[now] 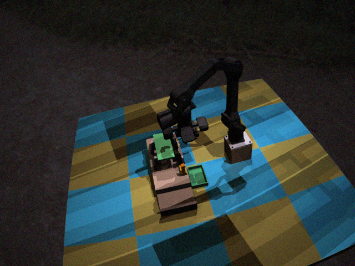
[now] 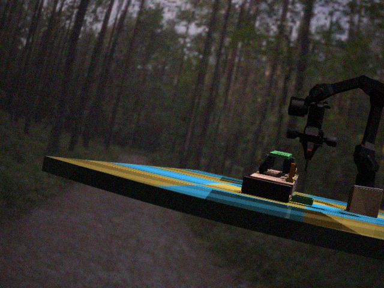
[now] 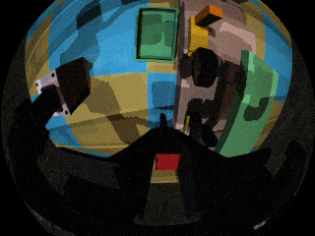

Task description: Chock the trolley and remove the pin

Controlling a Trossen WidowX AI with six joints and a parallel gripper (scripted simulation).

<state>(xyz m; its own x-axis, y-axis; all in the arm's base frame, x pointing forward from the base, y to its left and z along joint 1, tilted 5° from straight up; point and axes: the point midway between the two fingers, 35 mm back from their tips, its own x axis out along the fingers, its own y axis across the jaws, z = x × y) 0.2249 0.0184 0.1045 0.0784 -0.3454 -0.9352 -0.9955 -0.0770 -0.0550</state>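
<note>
My gripper tip is 4 cm short of the yellow chock, 10 cm to the right of it and 7 cm above it. The rest, counted from my gripper tip: red-headed stop pin: right at my gripper tip; green tray: 2 cm behind, 10 cm to the left, 16 cm below; trolley: 10 cm ahead, 1 cm to the left, 4 cm below.
</note>
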